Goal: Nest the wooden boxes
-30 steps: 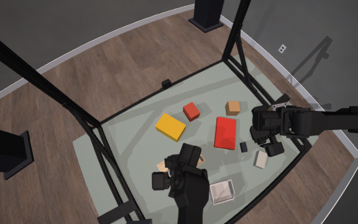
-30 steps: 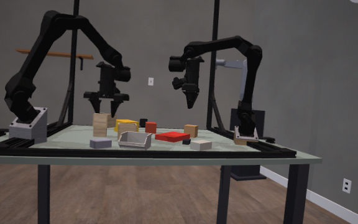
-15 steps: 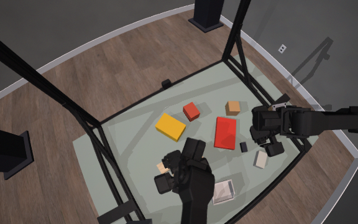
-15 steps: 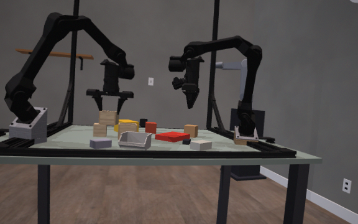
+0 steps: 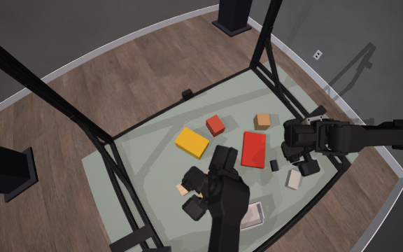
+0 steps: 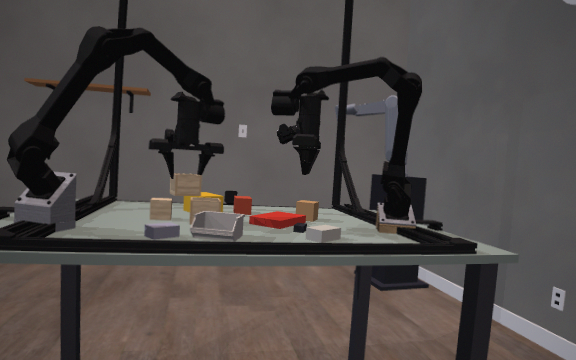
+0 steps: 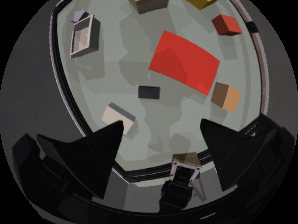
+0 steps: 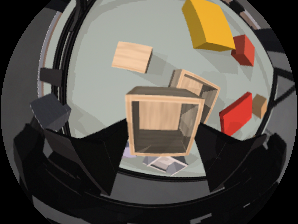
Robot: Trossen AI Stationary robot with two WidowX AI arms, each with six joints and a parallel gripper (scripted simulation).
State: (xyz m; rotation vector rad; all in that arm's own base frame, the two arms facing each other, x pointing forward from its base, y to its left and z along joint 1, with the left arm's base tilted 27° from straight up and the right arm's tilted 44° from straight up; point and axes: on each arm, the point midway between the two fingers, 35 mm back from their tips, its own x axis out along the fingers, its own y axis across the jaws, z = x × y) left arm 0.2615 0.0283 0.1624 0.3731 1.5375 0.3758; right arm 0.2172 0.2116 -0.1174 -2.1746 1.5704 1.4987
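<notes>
Now: the middle-sized wooden box 60 mm below my right hand. Also, from my right hand: lilac block: 170 mm ahead, 140 mm below, 50 mm to the right; then small wooden box: 120 mm below, 60 mm to the right, 60 mm behind; then biggest wooden box: 130 mm below, 60 mm to the left, 20 mm behind.
</notes>
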